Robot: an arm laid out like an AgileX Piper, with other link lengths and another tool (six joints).
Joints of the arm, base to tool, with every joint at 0 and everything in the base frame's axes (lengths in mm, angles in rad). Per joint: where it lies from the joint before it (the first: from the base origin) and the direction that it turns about. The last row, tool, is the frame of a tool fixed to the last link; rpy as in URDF.
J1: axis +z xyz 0 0 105.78
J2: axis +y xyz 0 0 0
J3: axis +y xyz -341.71 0 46.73
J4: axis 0.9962 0 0.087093 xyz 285.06 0 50.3
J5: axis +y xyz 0 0 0
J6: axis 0.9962 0 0.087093 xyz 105.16 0 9.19
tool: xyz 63.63 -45 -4.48 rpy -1.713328 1.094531 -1.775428
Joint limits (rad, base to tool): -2.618..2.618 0..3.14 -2.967..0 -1.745..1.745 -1.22..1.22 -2.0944..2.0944
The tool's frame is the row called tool.
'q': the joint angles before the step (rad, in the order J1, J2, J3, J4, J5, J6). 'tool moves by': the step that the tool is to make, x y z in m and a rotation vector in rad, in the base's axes. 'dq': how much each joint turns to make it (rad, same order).
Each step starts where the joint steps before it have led.
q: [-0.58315 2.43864 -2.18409 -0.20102 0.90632 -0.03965]
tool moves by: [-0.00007 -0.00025 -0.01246 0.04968 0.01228 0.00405]
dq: [-0.00942 0.02830 -0.03171 0.05134 0.03724 -0.03239]
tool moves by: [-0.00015 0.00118 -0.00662 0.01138 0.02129 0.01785]
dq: [0.00002 0.00988 -0.00234 0.00845 0.01381 -0.02381]
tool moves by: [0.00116 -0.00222 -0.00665 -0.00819 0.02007 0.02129]
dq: [0.00000 0.01613 -0.00855 -0.00859 0.00186 -0.02235]
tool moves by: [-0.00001 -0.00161 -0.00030 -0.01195 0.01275 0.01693]
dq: [-0.00001 0.00222 -0.00045 -0.01012 0.00001 -0.01683]
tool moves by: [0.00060 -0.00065 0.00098 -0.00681 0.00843 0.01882]
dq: [0.00001 0.00002 -0.00176 -0.00151 0.00220 -0.02102]
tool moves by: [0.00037 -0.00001 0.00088 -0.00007 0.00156 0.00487]
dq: [-0.00001 0.00043 -0.00401 0.00194 0.00403 -0.00652]
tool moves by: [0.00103 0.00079 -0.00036 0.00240 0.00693 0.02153]
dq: [0.00001 0.00000 -0.00003 0.00936 0.00381 -0.02637]
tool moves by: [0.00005 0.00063 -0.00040 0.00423 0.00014 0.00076]
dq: [-0.00001 0.00001 -0.00001 0.00441 0.00226 -0.00206]
